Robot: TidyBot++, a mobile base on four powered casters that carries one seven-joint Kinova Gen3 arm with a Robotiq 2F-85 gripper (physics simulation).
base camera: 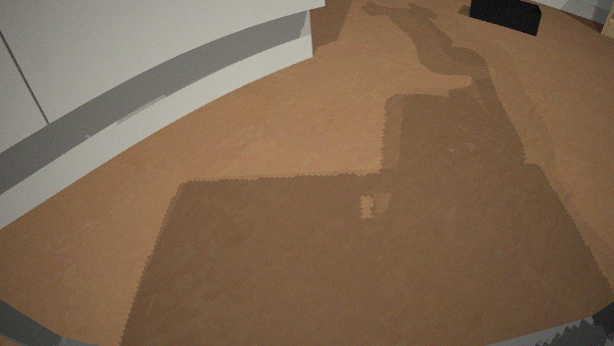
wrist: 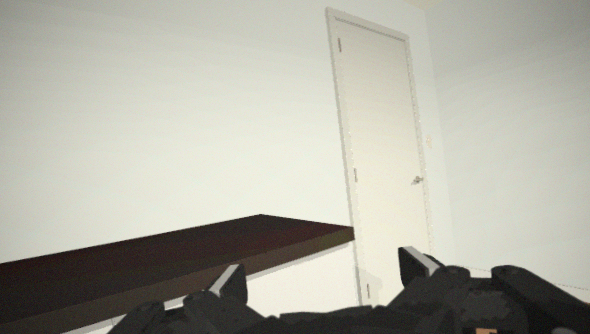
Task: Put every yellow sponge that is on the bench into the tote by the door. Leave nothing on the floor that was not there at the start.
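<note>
My gripper (wrist: pixel 321 273) is open, with its two fingers wide apart at the bottom of the wrist view and nothing between them. A black box (base camera: pixel 505 16), which looks like the tote, stands on the floor at the top right of the base camera view; its top is cut off by the frame edge, so its inside is hidden. The door (wrist: pixel 382 140) is shut and stands right of centre in the wrist view. No yellow sponge shows in either view, and the grey bench does not show.
A white cabinet (base camera: pixel 165 35) (wrist: pixel 305 280) with a dark counter top (wrist: pixel 200 255) stands on the left, and its end is near the door. A light wooden edge (base camera: pixel 610 25) shows at the far right. Shadows of the base and arm lie across the brown floor (base camera: pixel 280 125).
</note>
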